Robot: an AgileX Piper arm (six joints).
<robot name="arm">
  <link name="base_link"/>
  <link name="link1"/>
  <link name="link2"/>
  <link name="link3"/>
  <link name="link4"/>
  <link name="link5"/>
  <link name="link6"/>
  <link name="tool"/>
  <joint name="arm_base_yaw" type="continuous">
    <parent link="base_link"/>
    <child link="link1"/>
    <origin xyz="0 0 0.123"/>
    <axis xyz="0 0 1"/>
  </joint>
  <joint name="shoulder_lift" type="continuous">
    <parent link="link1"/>
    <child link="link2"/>
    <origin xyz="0 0 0"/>
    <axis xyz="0 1 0"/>
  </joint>
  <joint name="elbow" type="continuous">
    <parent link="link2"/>
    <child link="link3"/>
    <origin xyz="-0.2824 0 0.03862"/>
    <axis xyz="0 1 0"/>
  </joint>
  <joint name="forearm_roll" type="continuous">
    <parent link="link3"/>
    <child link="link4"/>
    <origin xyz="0.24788 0 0.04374"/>
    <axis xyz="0.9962 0 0.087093"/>
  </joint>
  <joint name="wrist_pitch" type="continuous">
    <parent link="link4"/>
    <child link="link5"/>
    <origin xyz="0 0 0"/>
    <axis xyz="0 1 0"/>
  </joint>
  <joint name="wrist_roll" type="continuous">
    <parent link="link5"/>
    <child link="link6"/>
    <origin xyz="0.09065 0 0.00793"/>
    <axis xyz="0.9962 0 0.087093"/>
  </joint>
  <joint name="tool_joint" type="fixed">
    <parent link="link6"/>
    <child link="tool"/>
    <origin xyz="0 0 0" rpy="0 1.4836 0"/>
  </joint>
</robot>
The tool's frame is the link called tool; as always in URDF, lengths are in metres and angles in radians. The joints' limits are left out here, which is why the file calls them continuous.
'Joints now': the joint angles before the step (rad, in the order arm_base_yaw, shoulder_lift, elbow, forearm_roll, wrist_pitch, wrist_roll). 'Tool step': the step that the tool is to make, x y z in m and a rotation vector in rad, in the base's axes. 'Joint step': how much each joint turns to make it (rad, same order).
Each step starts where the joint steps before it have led.
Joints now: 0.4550 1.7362 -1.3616 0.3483 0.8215 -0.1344
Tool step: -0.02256 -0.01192 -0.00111 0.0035 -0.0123 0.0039
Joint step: -0.0026 -0.0893 0.1221 0.0162 -0.0406 -0.0292
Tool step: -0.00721 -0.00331 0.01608 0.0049 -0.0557 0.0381
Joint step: 0.0001 -0.0483 0.0009 0.0002 0.0063 -0.0429
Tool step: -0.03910 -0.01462 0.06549 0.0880 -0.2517 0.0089
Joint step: 0.0238 -0.2246 0.0315 -0.0251 -0.0741 -0.0079
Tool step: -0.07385 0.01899 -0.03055 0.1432 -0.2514 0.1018
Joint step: 0.2544 -0.2170 0.3802 0.0203 -0.4767 -0.0225
